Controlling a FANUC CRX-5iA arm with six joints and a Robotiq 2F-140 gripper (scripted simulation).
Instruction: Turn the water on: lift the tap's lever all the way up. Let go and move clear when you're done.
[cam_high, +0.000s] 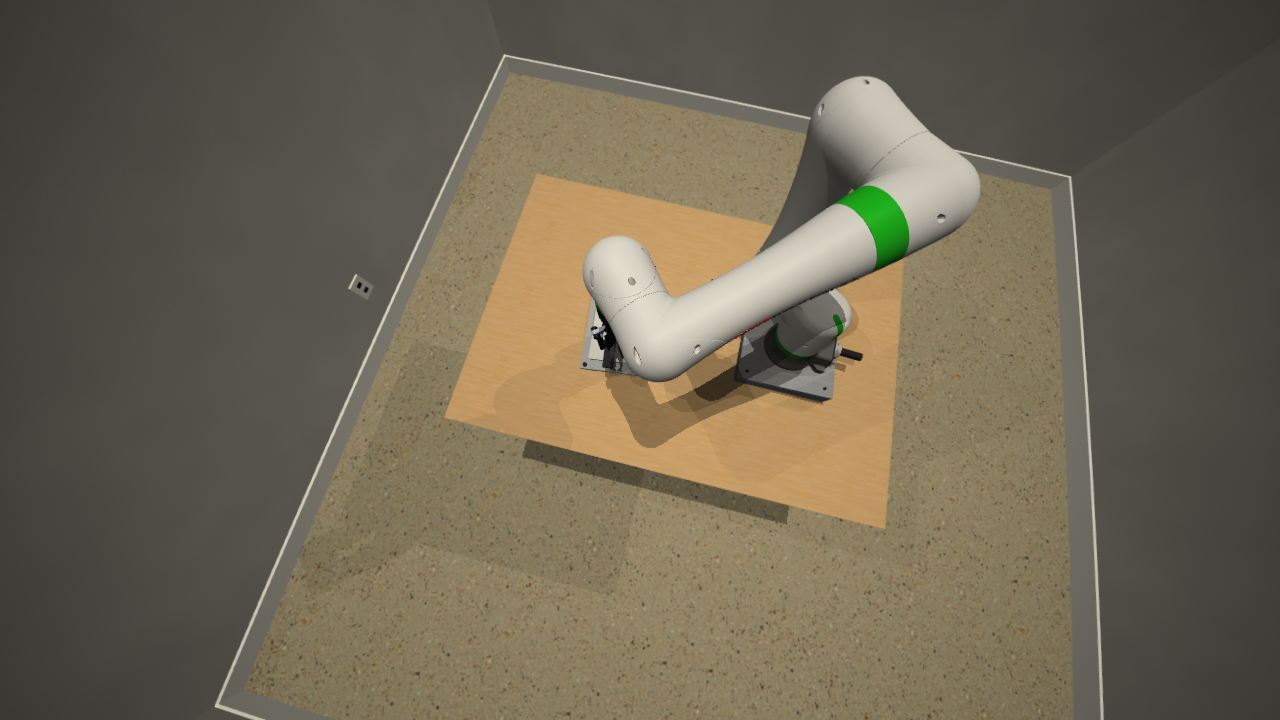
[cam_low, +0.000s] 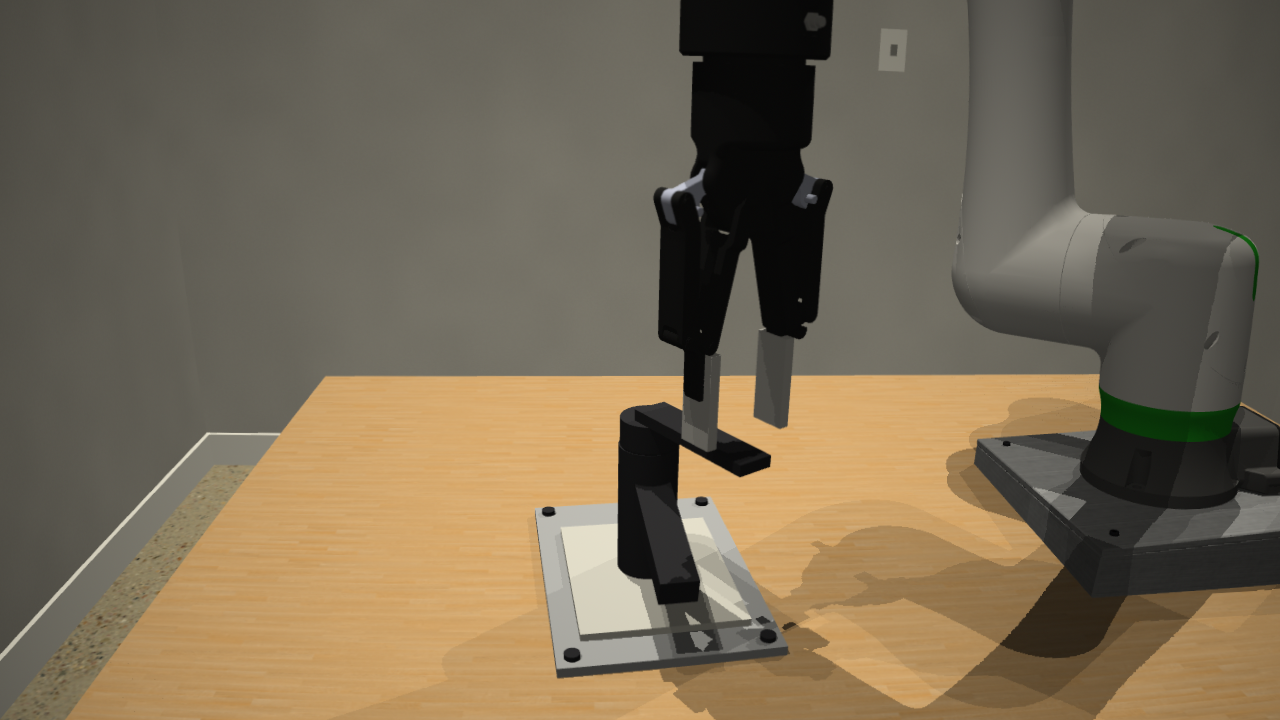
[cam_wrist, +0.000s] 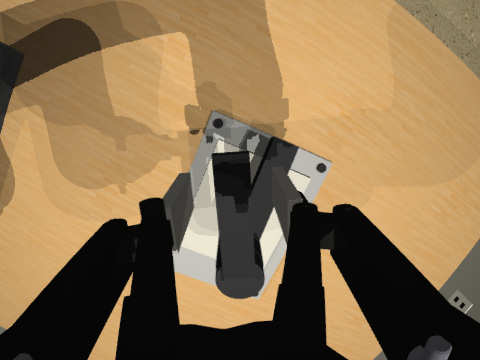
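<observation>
My hand is 5 cm above the lever, 3 cm to the left of it and 2 cm short of it. Also, from my hand: black tap (10 cm below, 5 cm to the right, 4 cm ahead).
</observation>
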